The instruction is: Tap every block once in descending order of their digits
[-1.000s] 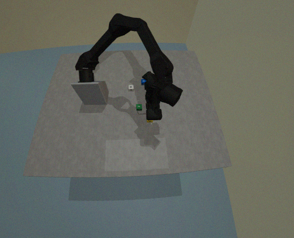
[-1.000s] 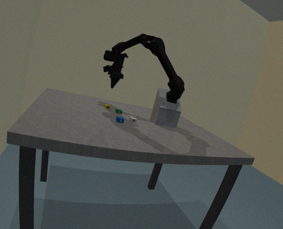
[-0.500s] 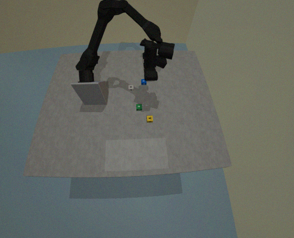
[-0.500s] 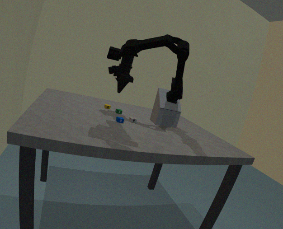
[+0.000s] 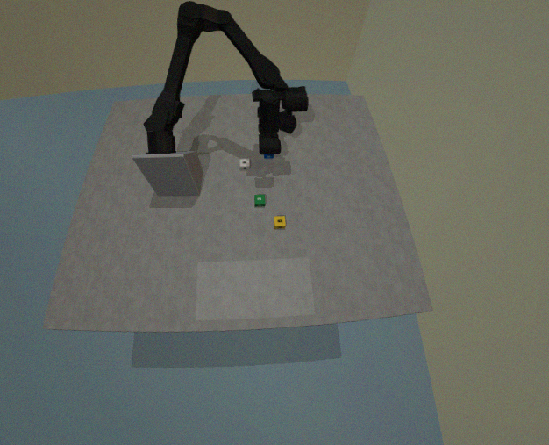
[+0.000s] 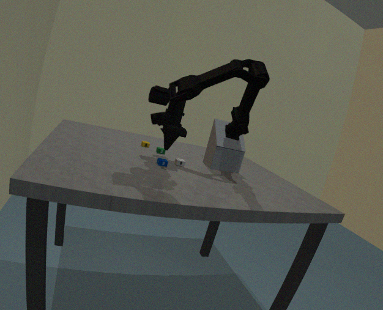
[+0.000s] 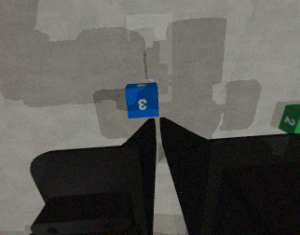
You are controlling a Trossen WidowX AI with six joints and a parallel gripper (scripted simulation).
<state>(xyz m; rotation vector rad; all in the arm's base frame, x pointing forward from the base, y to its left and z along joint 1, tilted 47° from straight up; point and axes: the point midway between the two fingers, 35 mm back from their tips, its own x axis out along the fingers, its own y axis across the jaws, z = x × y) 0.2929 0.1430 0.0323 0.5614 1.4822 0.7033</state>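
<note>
Right now the blue block is 40 mm below my gripper tip and 10 mm to the left of it. The rest, counted from my gripper tip: yellow block 250 mm to the right, 40 mm below, 40 mm ahead; then white block 80 mm behind, 40 mm to the right, 40 mm below; then green block 180 mm to the right, 40 mm below, 20 mm behind.
</note>
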